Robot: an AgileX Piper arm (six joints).
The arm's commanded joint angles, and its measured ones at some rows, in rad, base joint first. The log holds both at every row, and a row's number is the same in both.
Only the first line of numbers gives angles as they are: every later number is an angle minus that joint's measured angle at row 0.
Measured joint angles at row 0: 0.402, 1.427, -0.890, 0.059, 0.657, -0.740
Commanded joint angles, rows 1 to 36: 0.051, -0.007, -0.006, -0.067, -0.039, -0.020; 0.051, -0.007, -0.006, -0.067, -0.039, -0.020; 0.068, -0.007, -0.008, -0.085, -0.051, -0.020; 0.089, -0.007, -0.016, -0.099, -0.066, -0.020; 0.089, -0.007, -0.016, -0.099, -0.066, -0.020; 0.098, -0.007, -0.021, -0.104, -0.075, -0.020; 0.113, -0.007, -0.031, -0.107, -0.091, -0.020; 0.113, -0.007, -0.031, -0.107, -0.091, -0.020; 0.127, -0.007, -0.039, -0.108, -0.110, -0.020; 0.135, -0.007, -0.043, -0.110, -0.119, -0.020; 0.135, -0.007, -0.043, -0.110, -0.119, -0.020; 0.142, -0.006, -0.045, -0.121, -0.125, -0.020; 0.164, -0.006, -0.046, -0.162, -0.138, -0.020; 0.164, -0.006, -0.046, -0.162, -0.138, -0.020; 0.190, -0.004, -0.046, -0.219, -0.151, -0.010; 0.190, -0.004, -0.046, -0.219, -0.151, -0.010; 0.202, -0.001, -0.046, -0.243, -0.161, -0.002; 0.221, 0.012, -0.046, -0.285, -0.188, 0.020; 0.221, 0.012, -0.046, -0.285, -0.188, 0.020; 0.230, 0.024, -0.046, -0.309, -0.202, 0.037; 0.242, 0.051, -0.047, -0.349, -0.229, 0.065; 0.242, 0.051, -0.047, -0.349, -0.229, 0.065; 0.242, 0.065, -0.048, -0.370, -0.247, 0.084; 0.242, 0.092, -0.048, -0.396, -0.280, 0.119; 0.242, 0.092, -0.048, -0.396, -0.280, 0.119; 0.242, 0.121, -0.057, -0.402, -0.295, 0.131; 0.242, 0.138, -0.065, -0.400, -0.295, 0.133; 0.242, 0.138, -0.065, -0.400, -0.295, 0.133; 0.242, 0.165, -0.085, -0.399, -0.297, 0.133; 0.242, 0.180, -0.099, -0.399, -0.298, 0.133; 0.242, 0.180, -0.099, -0.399, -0.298, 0.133; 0.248, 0.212, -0.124, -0.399, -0.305, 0.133; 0.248, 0.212, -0.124, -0.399, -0.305, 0.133; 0.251, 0.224, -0.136, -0.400, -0.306, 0.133; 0.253, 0.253, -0.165, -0.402, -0.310, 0.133; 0.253, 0.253, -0.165, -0.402, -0.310, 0.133
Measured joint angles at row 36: 0.245, 0.221, -0.129, -0.394, -0.296, 0.125
